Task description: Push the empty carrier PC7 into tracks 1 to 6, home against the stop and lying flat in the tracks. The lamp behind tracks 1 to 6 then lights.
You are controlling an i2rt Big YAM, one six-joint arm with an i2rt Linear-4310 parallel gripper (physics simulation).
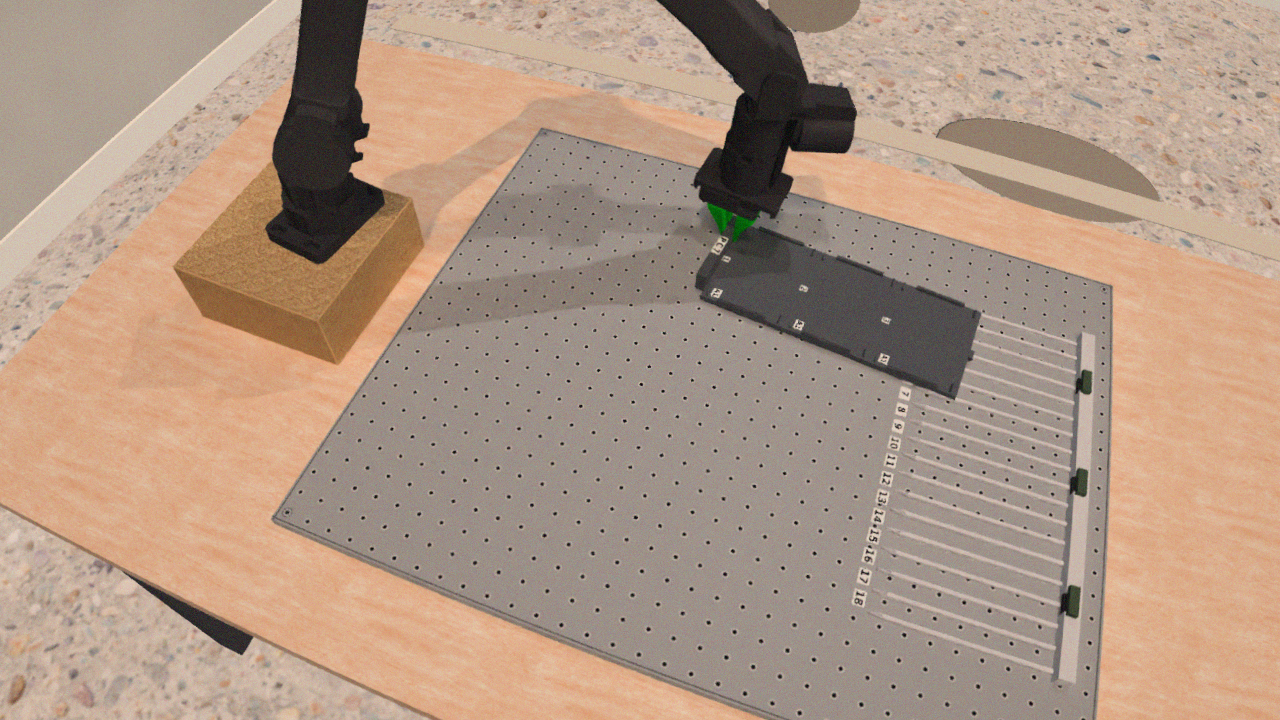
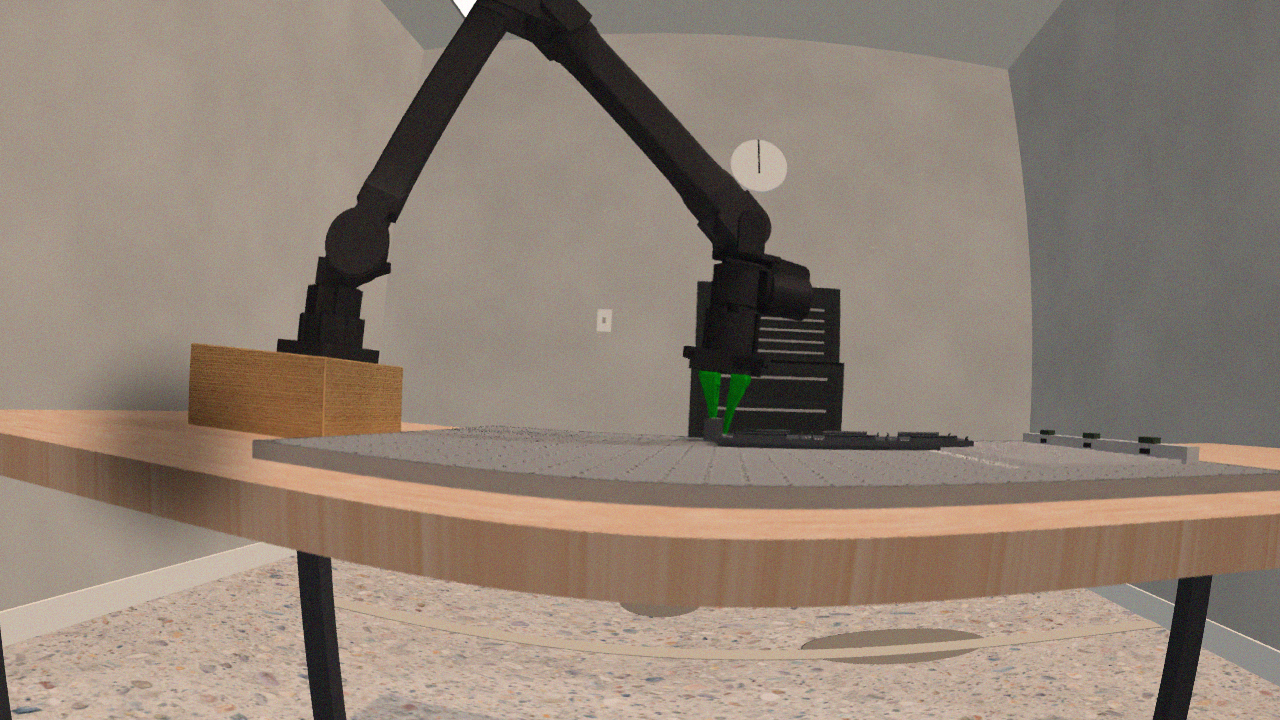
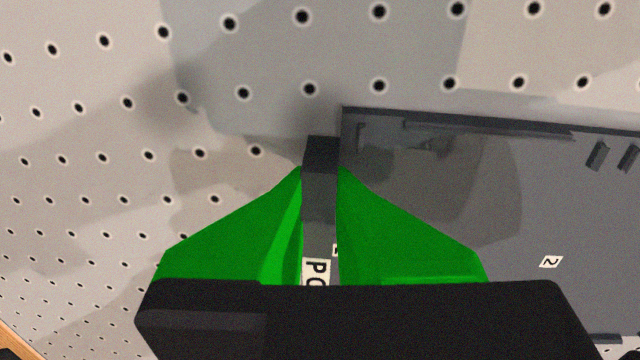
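Pixels of known places: gripper, fingertip midpoint: [image 1: 729,236] [image 2: 718,433] [image 3: 320,179]; arm's base at its link origin: [image 1: 327,219] [image 2: 327,358].
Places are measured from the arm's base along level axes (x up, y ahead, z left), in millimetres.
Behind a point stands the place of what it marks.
Note:
The dark grey carrier PC7 [image 1: 841,313] @(x -61, y 570, z 207 mm) [image 2: 841,440] @(x -62, y 558, z 155 mm) [image 3: 550,200] @(x -62, y 500, z 258 mm) looks flat and low over the board. Its front part lies over the near ends of tracks 1 to 6 [image 1: 1029,328] @(x -68, y 781, z 306 mm), hiding their number labels. Bare track shows between its front edge and the pale stop rail [image 1: 1082,429] @(x -56, y 863, z 181 mm) [image 2: 1109,445] @(x -62, y 874, z 54 mm). The lamp [image 1: 1084,381] @(x -50, y 852, z 243 mm) [image 2: 1047,434] @(x -56, y 852, z 235 mm) behind tracks 1 to 6 is dark green and looks unlit. My gripper [image 1: 731,234] @(x -62, y 405, z 258 mm) [image 2: 718,425] @(x -62, y 405, z 258 mm) [image 3: 320,179] @(x -62, y 405, z 258 mm) is shut on the raised rear bar of PC7, near its far end. Whether the carrier's underside sits in the tracks is hidden.
Tracks 7 to 18, with number labels, run beside the carrier's tracks on the perforated board [image 1: 537,402] @(x -72, y 322, z -60 mm) [image 2: 537,461] @(x -72, y 342, z -187 mm). Two more dark lamps [image 1: 1080,481] @(x -50, y 870, z 110 mm) [image 1: 1071,600] @(x -51, y 887, z -23 mm) stand along the stop rail. The arm's base stands on a wooden block [image 1: 268,313] @(x -23, y 18, z -131 mm) [image 2: 259,389] @(x -40, y 3, z -132 mm) at the left.

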